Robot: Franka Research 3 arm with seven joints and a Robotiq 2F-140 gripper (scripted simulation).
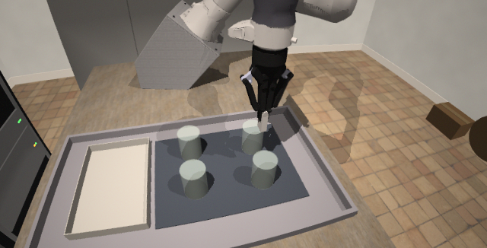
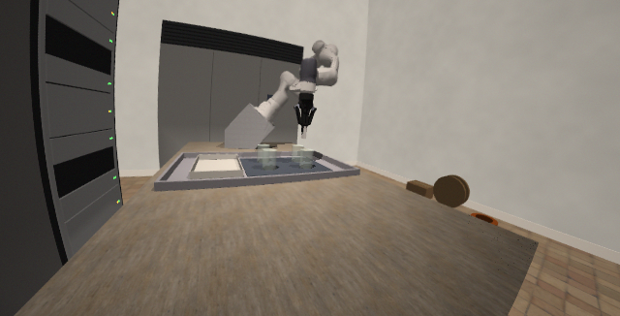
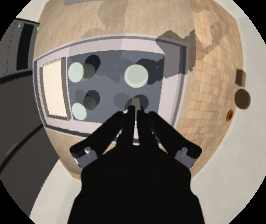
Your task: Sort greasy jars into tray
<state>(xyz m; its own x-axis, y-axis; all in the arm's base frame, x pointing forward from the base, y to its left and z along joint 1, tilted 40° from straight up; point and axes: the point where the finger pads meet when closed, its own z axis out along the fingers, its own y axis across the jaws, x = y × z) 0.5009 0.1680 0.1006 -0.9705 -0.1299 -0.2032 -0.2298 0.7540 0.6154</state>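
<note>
The dark drying mat lies 10 mm ahead of my hand, 100 mm to the right of it and 170 mm below it. Also, from my hand: rimmed steel table top 50 mm ahead, 210 mm to the right, 170 mm below; cream tray 70 mm ahead, 420 mm to the right, 160 mm below.
</note>
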